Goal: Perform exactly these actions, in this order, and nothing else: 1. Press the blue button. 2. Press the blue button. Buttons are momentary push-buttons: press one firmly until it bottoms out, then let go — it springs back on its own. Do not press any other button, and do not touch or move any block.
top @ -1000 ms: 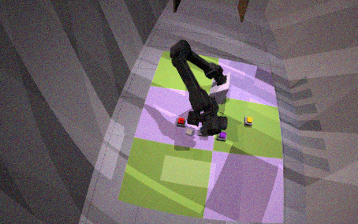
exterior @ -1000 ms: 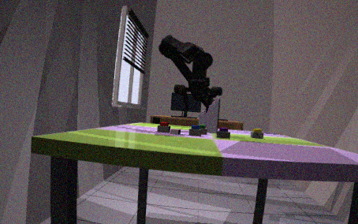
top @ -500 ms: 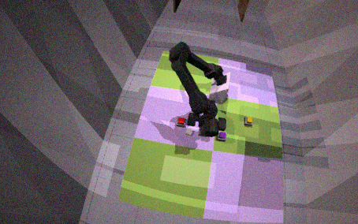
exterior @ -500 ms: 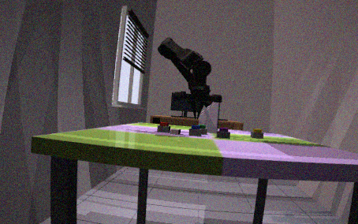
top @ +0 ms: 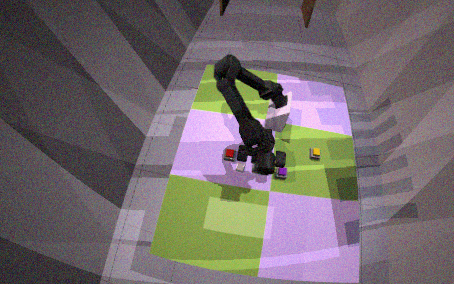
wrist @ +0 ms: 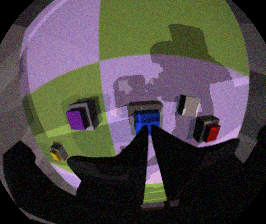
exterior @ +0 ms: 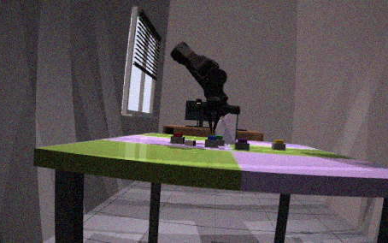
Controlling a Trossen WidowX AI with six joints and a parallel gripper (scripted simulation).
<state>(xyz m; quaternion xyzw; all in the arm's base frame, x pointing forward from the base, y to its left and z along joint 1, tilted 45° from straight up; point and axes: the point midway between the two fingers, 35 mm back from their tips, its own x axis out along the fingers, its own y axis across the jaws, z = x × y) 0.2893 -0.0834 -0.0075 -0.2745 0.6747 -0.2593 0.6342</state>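
My gripper tip is now 2 cm above the blue button. Round my gripper tip: green button (10 cm behind, 2 cm to the left, 2 cm below); red button (13 cm to the right, 3 cm behind, 2 cm below).
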